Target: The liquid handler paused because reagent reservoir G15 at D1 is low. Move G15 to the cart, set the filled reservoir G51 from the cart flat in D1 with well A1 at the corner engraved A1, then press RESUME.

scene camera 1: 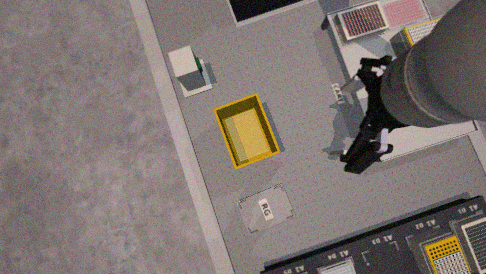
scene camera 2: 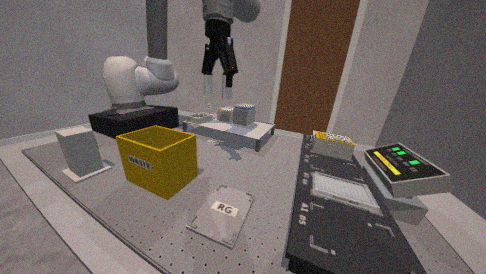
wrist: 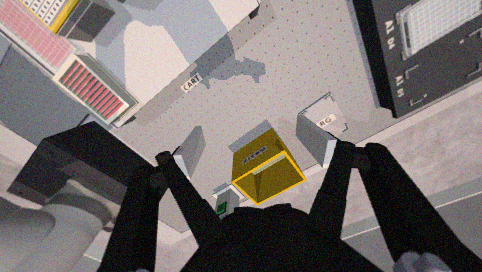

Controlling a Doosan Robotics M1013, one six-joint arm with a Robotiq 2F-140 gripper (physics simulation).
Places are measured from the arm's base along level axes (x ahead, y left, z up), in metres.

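Pixels of known places: gripper, fingertip midpoint: (scene camera 1: 342,122) (scene camera 2: 216,96) (wrist: 249,130); arm's base, origin of the base link: (scene camera 2: 131,111) (wrist: 91,201).
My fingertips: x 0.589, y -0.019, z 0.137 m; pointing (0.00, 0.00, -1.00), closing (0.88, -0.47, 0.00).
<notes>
For each thing: its top centre in the pictures, then the offset to it from my fingertips. "*": a spot on its surface instead. Level surfaces: height alone.
- striped reservoir, surface spot: (scene camera 1: 475,242) * dx +0.386, dy +0.288, dz -0.146 m
- reservoir with red stripes, middle of its top: (wrist: 92,92) (scene camera 1: 363,20) (scene camera 2: 200,115) dx -0.261, dy +0.212, dz -0.139 m
- cart, middle of its top: (wrist: 118,9) (scene camera 1: 401,70) (scene camera 2: 230,122) dx -0.100, dy +0.281, dz -0.164 m
- control panel, surface spot: (scene camera 2: 407,167) * dx +0.546, dy +0.015, dz -0.101 m
- deck, its level: dz -0.171 m
- yellow tip rack, middle of its top: (scene camera 1: 451,266) (scene camera 2: 333,136) dx +0.398, dy +0.181, dz -0.106 m
- clear plate, middle of its top: (scene camera 2: 342,187) (wrist: 447,10) dx +0.406, dy -0.066, dz -0.156 m
- pink plate, middle of its top: (scene camera 1: 404,10) (wrist: 32,31) dx -0.262, dy +0.347, dz -0.156 m
- yellow waste bin, middle of its top: (scene camera 1: 246,130) (wrist: 269,181) (scene camera 2: 157,135) dx -0.053, dy -0.191, dz -0.095 m
- RG plate, middle of its top: (scene camera 2: 225,206) (scene camera 1: 266,209) (wrist: 326,122) dx +0.168, dy -0.199, dz -0.216 m
A striped reservoir (scene camera 1: 475,242) stands in D1 at the right edge of the scene camera 1 view, partly cut off; its label is not readable. A reservoir with red stripes (scene camera 1: 363,21) (wrist: 95,90) lies at a corner of the cart (scene camera 1: 430,142) (scene camera 2: 262,128) (wrist: 145,55). My gripper (scene camera 1: 345,122) (scene camera 2: 217,91) (wrist: 249,130) is wide open and empty, raised above the bench near the cart's edge. The control panel (scene camera 2: 407,167) shows a yellow bar and green marks; its RESUME text is not readable.
The deck (scene camera 1: 385,257) (scene camera 2: 350,240) (wrist: 430,70) also holds a yellow tip rack (scene camera 1: 447,255) (scene camera 2: 332,138) beside D1 and a clear plate (scene camera 2: 345,190). A pink plate (scene camera 1: 404,11) (wrist: 37,35) is on the cart. The yellow waste bin (scene camera 1: 247,132) (scene camera 2: 157,160) (wrist: 270,175) stands beside the RG plate (scene camera 1: 270,217).
</notes>
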